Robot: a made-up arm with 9 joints. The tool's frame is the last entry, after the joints.
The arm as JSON. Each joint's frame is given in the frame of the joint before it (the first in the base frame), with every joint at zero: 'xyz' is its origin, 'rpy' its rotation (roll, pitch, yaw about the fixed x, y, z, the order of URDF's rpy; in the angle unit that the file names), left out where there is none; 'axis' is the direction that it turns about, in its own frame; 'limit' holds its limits. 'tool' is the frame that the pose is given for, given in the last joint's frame.
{
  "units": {
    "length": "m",
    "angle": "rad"
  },
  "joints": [
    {
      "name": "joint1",
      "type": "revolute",
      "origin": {
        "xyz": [
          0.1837,
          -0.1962,
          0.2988
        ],
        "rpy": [
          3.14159,
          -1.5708,
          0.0
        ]
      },
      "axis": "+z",
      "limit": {
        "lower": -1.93,
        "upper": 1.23
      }
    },
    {
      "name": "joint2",
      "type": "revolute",
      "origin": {
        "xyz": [
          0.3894,
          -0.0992,
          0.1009
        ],
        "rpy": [
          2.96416,
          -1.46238,
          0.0
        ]
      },
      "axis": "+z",
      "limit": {
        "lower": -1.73,
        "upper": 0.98
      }
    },
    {
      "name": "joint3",
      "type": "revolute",
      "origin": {
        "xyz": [
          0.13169,
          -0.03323,
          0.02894
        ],
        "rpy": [
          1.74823,
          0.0,
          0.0
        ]
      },
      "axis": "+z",
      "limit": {
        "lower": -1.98,
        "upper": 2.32
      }
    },
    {
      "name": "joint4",
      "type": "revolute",
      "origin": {
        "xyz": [
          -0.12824,
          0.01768,
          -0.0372
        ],
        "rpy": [
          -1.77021,
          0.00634,
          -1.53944
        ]
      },
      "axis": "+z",
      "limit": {
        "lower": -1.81,
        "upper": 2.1
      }
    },
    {
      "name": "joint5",
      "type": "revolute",
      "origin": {
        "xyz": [
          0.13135,
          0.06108,
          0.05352
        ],
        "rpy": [
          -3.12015,
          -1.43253,
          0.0
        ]
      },
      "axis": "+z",
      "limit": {
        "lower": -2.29,
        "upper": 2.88
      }
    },
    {
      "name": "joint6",
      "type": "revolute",
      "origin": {
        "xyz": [
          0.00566,
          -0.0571,
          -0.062
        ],
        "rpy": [
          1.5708,
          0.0,
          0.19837
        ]
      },
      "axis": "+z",
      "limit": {
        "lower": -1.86,
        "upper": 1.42
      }
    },
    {
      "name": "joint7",
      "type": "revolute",
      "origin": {
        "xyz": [
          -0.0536,
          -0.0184,
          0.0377
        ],
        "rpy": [
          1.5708,
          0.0,
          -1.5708
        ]
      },
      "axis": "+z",
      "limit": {
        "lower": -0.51,
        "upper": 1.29
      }
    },
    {
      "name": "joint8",
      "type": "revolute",
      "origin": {
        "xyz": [
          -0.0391,
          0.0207,
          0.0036
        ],
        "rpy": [
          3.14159,
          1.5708,
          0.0
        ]
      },
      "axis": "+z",
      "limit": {
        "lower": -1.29,
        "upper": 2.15
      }
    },
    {
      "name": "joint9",
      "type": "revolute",
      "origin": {
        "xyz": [
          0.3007,
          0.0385,
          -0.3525
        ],
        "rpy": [
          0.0,
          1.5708,
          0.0
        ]
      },
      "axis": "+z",
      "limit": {
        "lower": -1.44,
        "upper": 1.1
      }
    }
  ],
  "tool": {
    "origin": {
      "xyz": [
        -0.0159,
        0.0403,
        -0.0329
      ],
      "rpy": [
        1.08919,
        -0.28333,
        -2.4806
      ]
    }
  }
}
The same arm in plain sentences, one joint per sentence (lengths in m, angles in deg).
The arm has nine revolute joints in a row. What follows holds with every joint at zero, and every direction is one of the base frame's.
The first joint lies 0.1837 m along +x and 0.1962 m along -y and 0.2988 m along +z from the base frame's origin and rotates about +x, from -110.58 to 70.47 deg.
The second joint lies 0.1009 m along +x and 0.0992 m along +y and 0.3894 m along +z from the first joint and rotates about the direction (-0.106502, 0.176504, 0.978521), from -99.12 to 56.15 deg.
The third joint lies 0.1272 m along +x and 0.0276 m along -y and 0.0484 m along +z from the second joint and rotates about -y, from -113.45 to 132.93 deg.
The fourth joint lies 0.1294 m along -x and 0.0372 m along +y and 0.0037 m along +z from the third joint and rotates about the direction (0.970444, 0.198109, 0.137806), from -103.71 to 120.32 deg.
The fifth joint lies 0.0582 m along +x and 0.0713 m along +y and 0.1240 m along -z from the fourth joint and rotates about -z, from -131.21 to 165.01 deg.
The sixth joint lies 0.0057 m along -x and 0.0571 m along +y and 0.0620 m along +z from the fifth joint and rotates about +y, from -106.57 to 81.36 deg.
The seventh joint lies 0.0536 m along -x and 0.0377 m along +y and 0.0184 m along +z from the sixth joint and rotates about -x, from -29.22 to 73.91 deg.
The eighth joint lies 0.0036 m along -x and 0.0207 m along +y and 0.0391 m along -z from the seventh joint and rotates about -z, from -73.91 to 123.19 deg.
The ninth joint lies 0.3007 m along +x and 0.0385 m along -y and 0.3525 m along +z from the eighth joint and rotates about +x, from -82.51 to 63.03 deg.
The tool frame, which is the frame that the pose is given for, lies 0.0329 m along -x and 0.0403 m along -y and 0.0159 m along -z from the ninth joint; its axes are the base frame's turned by roll 132.63, pitch 49.28 and yaw 64.63 deg (as in URDF: about the fixed x, then y, then z).

